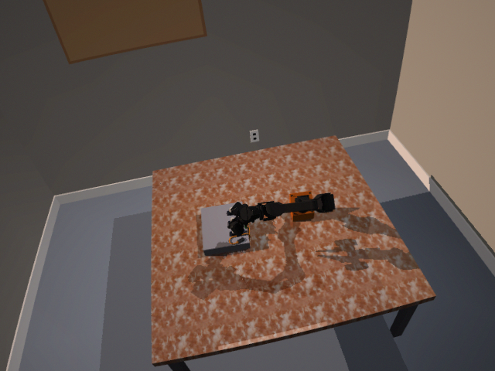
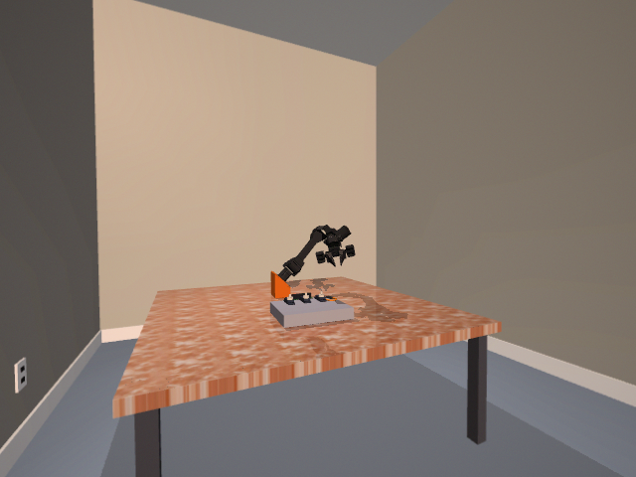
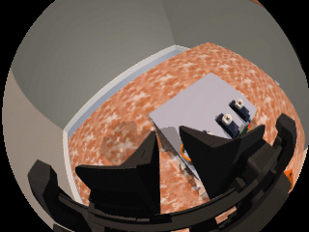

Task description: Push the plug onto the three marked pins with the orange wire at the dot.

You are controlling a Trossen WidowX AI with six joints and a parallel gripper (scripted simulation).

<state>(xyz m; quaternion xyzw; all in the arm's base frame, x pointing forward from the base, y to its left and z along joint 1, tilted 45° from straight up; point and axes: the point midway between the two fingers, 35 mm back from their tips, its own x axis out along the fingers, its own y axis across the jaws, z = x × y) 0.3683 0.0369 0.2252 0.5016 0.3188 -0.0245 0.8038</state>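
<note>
The red mark is 19 cm to the right of my gripper tip, 13 cm below it and 8 cm behind it. The rest, counted from my gripper tip: grey printed holder 18 cm below, 15 cm to the right, 8 cm ahead.
</note>
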